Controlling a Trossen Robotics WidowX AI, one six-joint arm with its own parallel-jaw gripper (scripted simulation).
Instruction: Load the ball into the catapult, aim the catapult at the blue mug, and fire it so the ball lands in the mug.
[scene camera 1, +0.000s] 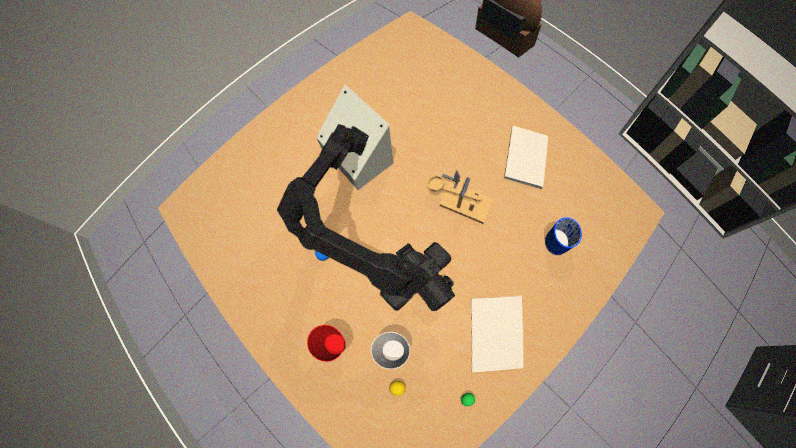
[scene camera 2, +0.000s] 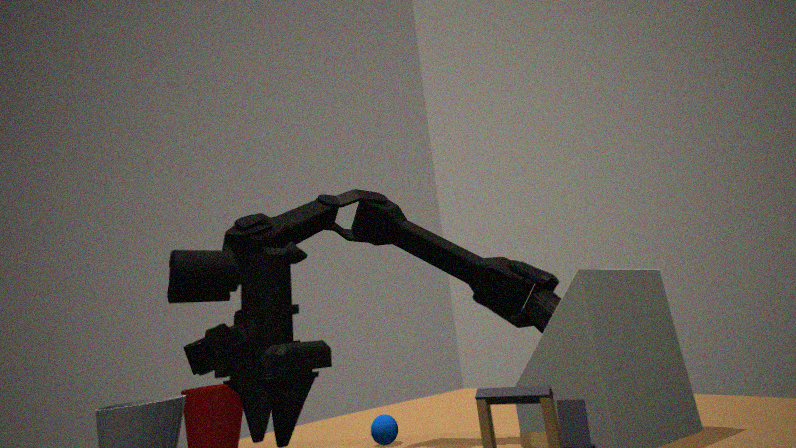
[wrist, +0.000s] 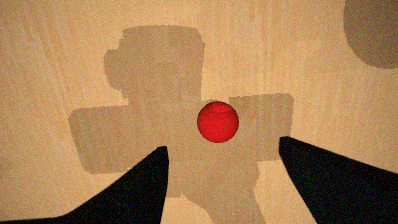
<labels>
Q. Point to a white sheet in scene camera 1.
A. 497, 328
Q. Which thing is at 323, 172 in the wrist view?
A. My gripper.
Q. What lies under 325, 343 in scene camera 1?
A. A red cup.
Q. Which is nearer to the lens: the blue mug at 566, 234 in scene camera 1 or the grey cup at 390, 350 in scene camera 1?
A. The grey cup.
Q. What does my gripper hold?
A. Nothing.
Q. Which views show the red ball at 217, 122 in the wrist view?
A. The wrist view only.
</labels>
